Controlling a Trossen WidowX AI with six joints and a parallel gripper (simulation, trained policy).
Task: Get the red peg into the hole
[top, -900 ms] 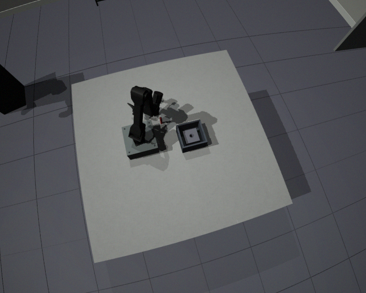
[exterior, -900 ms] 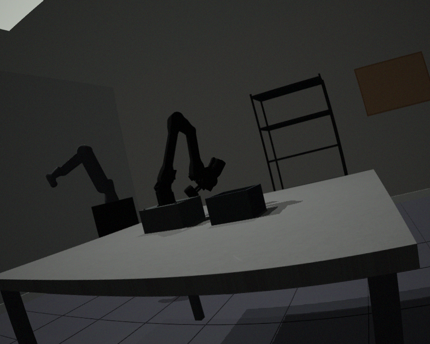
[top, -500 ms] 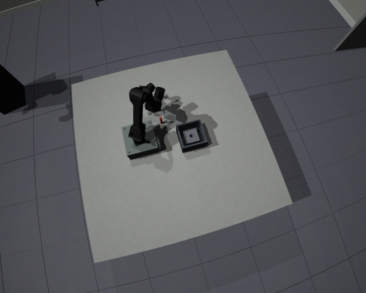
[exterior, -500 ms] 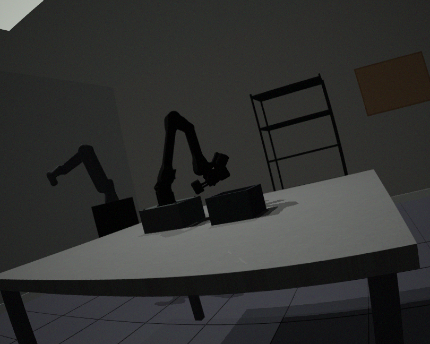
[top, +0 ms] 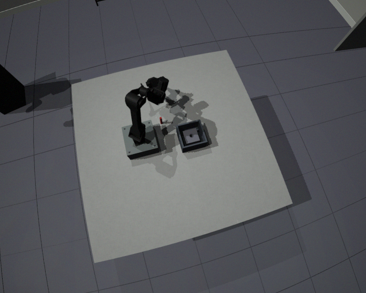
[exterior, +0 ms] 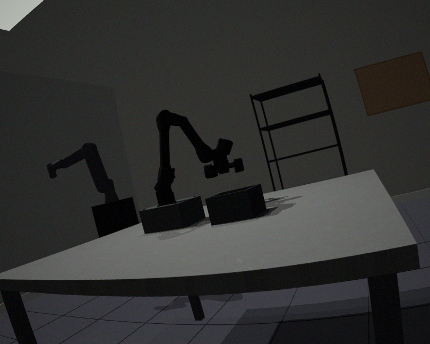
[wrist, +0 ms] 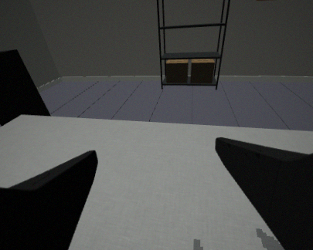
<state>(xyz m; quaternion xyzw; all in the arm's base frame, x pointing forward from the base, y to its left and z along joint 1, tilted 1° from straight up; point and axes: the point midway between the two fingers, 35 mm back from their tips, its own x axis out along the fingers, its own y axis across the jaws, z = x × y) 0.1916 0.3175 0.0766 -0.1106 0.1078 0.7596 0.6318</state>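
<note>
My gripper tip is now 250 mm to the left of the red peg, 130 mm above it and 10 mm past it. Round my gripper tip: dark box: 440 mm to the right, 140 mm below, 130 mm ahead.
</note>
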